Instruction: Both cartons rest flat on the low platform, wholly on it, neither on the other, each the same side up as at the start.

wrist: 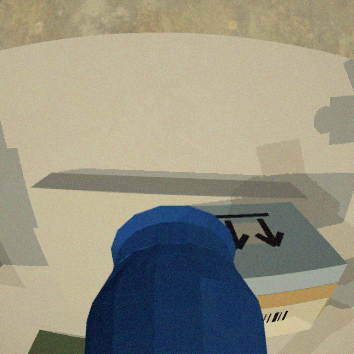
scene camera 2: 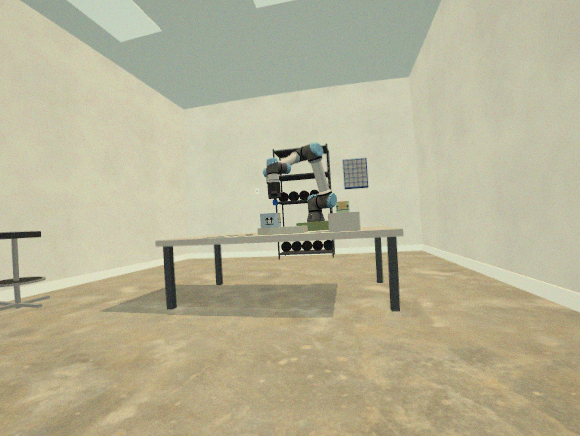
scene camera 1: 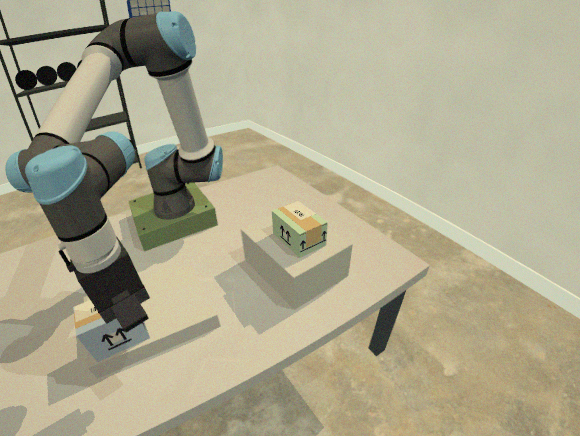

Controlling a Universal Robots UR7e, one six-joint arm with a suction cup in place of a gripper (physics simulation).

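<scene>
A blue-grey carton with up-arrows and a tan tape band stands upright at the left end of the table. It stands beside the long dark edge of the low platform; in the scene camera 2 view it seems to rest on that slab. A green carton stands upright on the taller grey block. My suction cup hangs a little above the blue carton, apart from it, holding nothing.
The arm's green base sits at the back of the table. A black shelf rack with dark rolls and a blue grid panel stand behind the table by the wall.
</scene>
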